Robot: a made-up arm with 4 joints. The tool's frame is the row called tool. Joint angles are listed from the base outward.
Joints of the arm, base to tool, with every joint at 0 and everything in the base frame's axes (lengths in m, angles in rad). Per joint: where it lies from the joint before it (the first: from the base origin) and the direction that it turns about. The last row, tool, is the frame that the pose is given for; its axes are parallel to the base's.
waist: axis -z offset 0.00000 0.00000 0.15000
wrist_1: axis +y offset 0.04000 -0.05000 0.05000
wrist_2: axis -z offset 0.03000 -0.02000 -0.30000
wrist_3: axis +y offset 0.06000 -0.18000 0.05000
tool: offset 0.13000 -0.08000 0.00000
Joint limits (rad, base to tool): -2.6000..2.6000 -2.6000..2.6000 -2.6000..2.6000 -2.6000..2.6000
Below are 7 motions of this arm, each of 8 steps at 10 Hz.
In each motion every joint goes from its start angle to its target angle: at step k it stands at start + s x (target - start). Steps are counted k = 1, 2, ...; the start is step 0. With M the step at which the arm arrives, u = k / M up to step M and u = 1 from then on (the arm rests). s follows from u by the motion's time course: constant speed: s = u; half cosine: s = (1 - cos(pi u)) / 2; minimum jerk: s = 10 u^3 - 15 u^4 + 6 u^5.
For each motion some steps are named. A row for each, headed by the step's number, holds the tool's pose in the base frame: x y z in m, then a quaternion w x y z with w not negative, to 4 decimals.
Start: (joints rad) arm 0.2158 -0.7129 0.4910 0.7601
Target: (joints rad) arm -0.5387 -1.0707 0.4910 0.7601
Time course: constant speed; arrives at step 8
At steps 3, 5, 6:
3: 0.3474 -0.3495 0.0077 0.9742 0.1763 -0.0363 -0.1361
5: 0.4223 -0.2741 0.0337 0.9789 0.1917 -0.0615 -0.0362
6: 0.4530 -0.2306 0.0473 0.9766 0.2017 -0.0730 0.0137

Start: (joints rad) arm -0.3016 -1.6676 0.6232 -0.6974
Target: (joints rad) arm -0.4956 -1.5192 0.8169 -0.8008
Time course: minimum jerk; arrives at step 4
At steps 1, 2, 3, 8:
1: 0.3123 -0.2894 0.2145 0.4017 0.2824 -0.8429 -0.2201
2: 0.3289 -0.2606 0.1789 0.4205 0.3122 -0.8165 -0.2429
3: 0.3389 -0.2305 0.1443 0.4409 0.3364 -0.7888 -0.2650
8: 0.3404 -0.2226 0.1355 0.4465 0.3417 -0.7814 -0.2706

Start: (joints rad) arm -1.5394 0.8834 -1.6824 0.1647
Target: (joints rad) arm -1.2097 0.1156 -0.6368 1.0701
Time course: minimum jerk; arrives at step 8
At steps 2, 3, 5, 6, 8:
2: -0.1139 0.0444 -0.2049 0.0220 0.1052 -0.3914 -0.9139
3: -0.0480 0.1068 -0.2341 0.0696 -0.2005 0.3514 0.9118
5: 0.1678 0.2014 -0.2319 0.3365 -0.3810 0.3208 0.7992
6: 0.2483 0.1996 -0.2098 0.4348 -0.4126 0.3377 0.7257
8: 0.2916 0.1883 -0.1943 0.4898 -0.4200 0.3547 0.6766

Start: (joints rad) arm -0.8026 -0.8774 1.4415 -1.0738
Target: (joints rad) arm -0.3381 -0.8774 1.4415 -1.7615
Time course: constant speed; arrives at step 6
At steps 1, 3, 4, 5, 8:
1: 0.1422 -0.1561 -0.0472 0.5911 0.1333 -0.6395 -0.4731
3: 0.0939 -0.1568 -0.0450 0.4751 0.0237 -0.7069 -0.5235
4: 0.0725 -0.1517 -0.0455 0.4132 -0.0347 -0.7321 -0.5404
5: 0.0537 -0.1438 -0.0472 0.3495 -0.0947 -0.7515 -0.5515
8: 0.0379 -0.1336 -0.0499 0.2846 -0.1559 -0.7648 -0.5566

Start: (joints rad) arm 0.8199 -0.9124 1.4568 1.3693
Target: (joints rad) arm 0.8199 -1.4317 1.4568 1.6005
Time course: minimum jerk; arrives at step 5
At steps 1, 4, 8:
1: 0.0140 -0.2837 -0.1990 0.5626 0.6253 -0.0941 -0.5326
4: 0.1425 -0.3830 -0.0825 0.6612 0.6363 -0.2012 -0.3428
8: 0.1495 -0.3878 -0.0725 0.6675 0.6347 -0.2072 -0.3297

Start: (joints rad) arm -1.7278 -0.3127 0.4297 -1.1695
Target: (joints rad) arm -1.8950 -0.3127 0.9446 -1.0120
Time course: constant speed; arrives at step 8
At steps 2, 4, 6, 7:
2: 0.3307 0.1394 0.0710 0.6529 0.4219 -0.4869 0.3983
4: 0.3273 0.1229 0.0589 0.6890 0.3994 -0.4756 0.3735
6: 0.3222 0.1057 0.0467 0.7238 0.3767 -0.4620 0.3476
7: 0.3189 0.0969 0.0407 0.7406 0.3652 -0.4544 0.3343

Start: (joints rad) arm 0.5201 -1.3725 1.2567 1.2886
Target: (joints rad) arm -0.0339 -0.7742 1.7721 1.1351
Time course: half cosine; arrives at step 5
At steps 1, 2, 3, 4, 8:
1: 0.2102 -0.3667 -0.0835 0.7342 0.5648 -0.1513 -0.3450
2: 0.2156 -0.2923 -0.1433 0.7040 0.6089 -0.0743 -0.3578
3: 0.1889 -0.2046 -0.1993 0.6666 0.6361 0.0223 -0.3879
4: 0.1451 -0.1452 -0.2288 0.6391 0.6355 0.0972 -0.4221
8: 0.1244 -0.1264 -0.2362 0.6297 0.6301 0.1242 -0.4370

